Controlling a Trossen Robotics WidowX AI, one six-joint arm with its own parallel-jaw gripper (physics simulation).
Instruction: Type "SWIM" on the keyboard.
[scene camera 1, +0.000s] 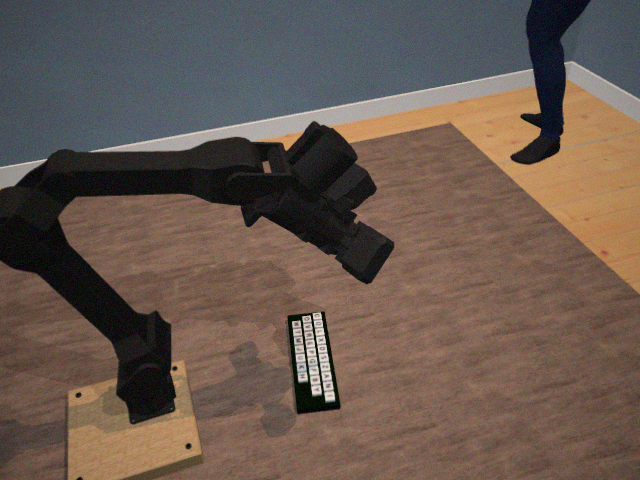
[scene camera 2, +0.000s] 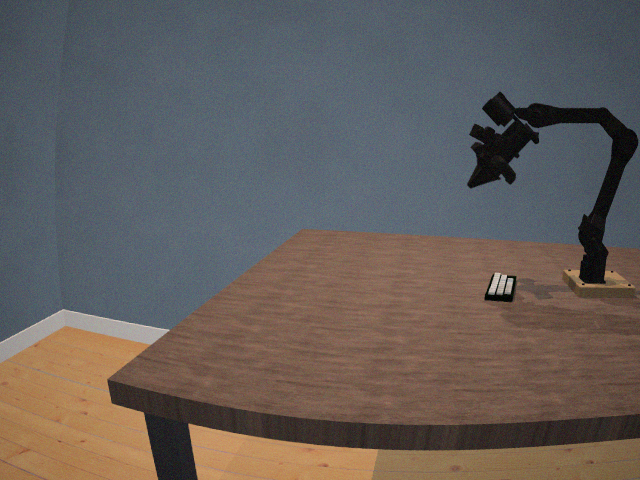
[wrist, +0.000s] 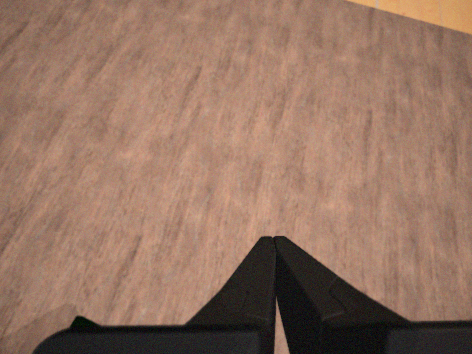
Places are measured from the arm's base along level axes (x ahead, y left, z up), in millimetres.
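Where they show: gripper, between the fingertips: (scene camera 2: 468, 186) (wrist: 272, 248); arm's base, origin of its link: (scene camera 1: 150, 400) (scene camera 2: 592, 280).
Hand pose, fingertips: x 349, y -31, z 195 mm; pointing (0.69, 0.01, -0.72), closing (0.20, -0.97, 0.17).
Things, the pixels of their top centre, and the offset from my fingertips. Level surfaces: height alone.
- keyboard, centre of its top: (scene camera 1: 311, 354) (scene camera 2: 502, 282) 94 mm back, 33 mm left, 205 mm down
- S key, centre of its top: (scene camera 1: 323, 357) 77 mm back, 20 mm left, 205 mm down
- I key, centre of its top: (scene camera 1: 329, 395) 95 mm back, 53 mm right, 205 mm down
- W key, centre of its top: (scene camera 1: 296, 324) 96 mm back, 105 mm left, 205 mm down
- M key, centre of its top: (scene camera 1: 298, 340) 104 mm back, 69 mm left, 205 mm down
- brown wooden table, height of its surface: 221 mm down
The keyboard (scene camera 1: 306, 396) (scene camera 2: 499, 287) is a small dark-green board with three rows of white letter keys. It lies flat on the table beside the arm's base. In scene camera 1, the S key (scene camera 1: 323, 357) and I key (scene camera 1: 329, 396) are in the right-hand row, and the W key (scene camera 1: 296, 324) and M key (scene camera 1: 298, 341) in the left-hand row. A dark-green corner of the keyboard (wrist: 82, 322) shows at the wrist view's lower left. My gripper (scene camera 2: 469, 184) (wrist: 272, 248) is shut and empty, high above the table, tilted downward. Its fingertips are hard to make out in scene camera 1.
The brown wooden table (scene camera 1: 465, 361) (scene camera 2: 310, 335) (wrist: 200, 150) bears the arm's light wooden base plate (scene camera 1: 134, 449) (scene camera 2: 607, 291). The arm's shadow falls beside the keyboard. A person's legs (scene camera 1: 549, 77) stand on the floor beyond the table's edge.
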